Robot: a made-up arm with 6 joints. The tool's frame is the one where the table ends. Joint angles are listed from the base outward.
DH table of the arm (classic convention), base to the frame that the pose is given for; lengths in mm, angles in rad. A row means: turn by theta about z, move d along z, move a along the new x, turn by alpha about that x. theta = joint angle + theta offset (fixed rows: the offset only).
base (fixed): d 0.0  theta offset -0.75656  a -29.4  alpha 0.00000
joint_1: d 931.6  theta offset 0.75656  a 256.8  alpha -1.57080
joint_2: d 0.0  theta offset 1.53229  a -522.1  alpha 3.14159
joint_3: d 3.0  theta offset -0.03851  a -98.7  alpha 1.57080
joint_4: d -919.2  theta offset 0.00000  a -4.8  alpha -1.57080
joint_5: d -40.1  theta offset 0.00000  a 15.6  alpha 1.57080
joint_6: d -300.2  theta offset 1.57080  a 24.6  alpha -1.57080
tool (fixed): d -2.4  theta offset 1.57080  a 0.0  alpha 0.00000
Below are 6 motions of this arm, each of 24 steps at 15 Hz.
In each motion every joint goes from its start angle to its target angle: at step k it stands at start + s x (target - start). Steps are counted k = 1, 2, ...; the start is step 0. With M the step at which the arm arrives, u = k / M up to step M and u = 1 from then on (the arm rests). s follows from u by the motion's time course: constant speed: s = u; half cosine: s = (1 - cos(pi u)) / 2; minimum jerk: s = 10 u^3 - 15 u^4 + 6 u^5.
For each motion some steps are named. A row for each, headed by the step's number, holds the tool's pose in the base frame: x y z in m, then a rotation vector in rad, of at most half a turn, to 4 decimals.
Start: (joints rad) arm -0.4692 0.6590 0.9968 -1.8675 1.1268 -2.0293
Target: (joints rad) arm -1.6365 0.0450 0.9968 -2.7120 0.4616 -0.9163
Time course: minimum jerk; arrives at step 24
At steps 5, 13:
5: 1.1597 -0.9966 1.8268 -1.6472 1.6706 -0.6775
13: 0.3723 -1.2209 2.1806 -1.7578 1.8126 -0.8783

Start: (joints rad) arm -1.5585 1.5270 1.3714 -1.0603 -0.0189 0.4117
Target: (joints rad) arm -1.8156 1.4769 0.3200 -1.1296 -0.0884 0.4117
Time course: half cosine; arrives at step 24
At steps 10, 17, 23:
10: -0.1581 -1.8579 0.4629 0.9687 -0.1434 -1.6855
17: -0.2955 -1.5121 0.0556 1.3946 0.1136 -1.8075
23: -0.3199 -1.3082 -0.0712 1.5963 0.2220 -1.8363

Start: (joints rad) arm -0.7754 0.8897 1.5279 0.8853 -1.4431 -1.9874
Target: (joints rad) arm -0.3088 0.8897 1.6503 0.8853 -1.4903 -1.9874
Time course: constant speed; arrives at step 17
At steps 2, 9, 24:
2: 0.9425 -1.0927 1.7303 1.2601 -0.7976 -1.7255
9: 1.1128 -0.8738 1.7667 1.3155 -0.6939 -1.5538
24: 1.2474 -0.5947 1.8063 1.3746 -0.5710 -1.3585

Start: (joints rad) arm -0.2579 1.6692 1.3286 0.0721 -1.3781 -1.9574
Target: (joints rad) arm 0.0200 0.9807 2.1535 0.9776 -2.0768 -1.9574
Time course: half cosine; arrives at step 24
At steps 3, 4, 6, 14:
3: 1.5503 -0.3595 0.4593 1.4934 0.8518 -1.7827
4: 1.5644 -0.3577 0.5077 1.4782 0.8200 -1.7642
6: 1.5938 -0.3495 0.6434 1.4418 0.7276 -1.7174
14: 1.4569 -0.2308 1.4609 1.4233 0.0737 -1.5296

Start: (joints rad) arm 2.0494 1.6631 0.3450 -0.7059 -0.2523 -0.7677
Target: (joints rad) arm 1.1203 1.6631 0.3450 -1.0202 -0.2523 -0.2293
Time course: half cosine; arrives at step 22
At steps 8, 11, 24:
8: -0.3340 1.0998 -0.2494 -0.2566 1.7292 0.3729
11: -0.1219 1.1456 -0.2485 -0.1130 1.7412 0.2840
24: 0.3992 1.0847 -0.2462 0.2347 1.7165 0.0720

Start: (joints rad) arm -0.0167 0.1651 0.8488 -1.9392 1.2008 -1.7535
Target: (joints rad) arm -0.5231 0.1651 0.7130 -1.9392 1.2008 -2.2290
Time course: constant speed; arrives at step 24
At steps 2, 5, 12, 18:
2: 1.0873 -0.3183 2.1483 -1.8798 1.1979 -0.5892
5: 1.0741 -0.3897 2.1352 -1.8059 1.2413 -0.6387
12: 1.0244 -0.5544 2.1038 -1.6308 1.3316 -0.7622
18: 0.9608 -0.6906 2.0759 -1.4785 1.3967 -0.8762

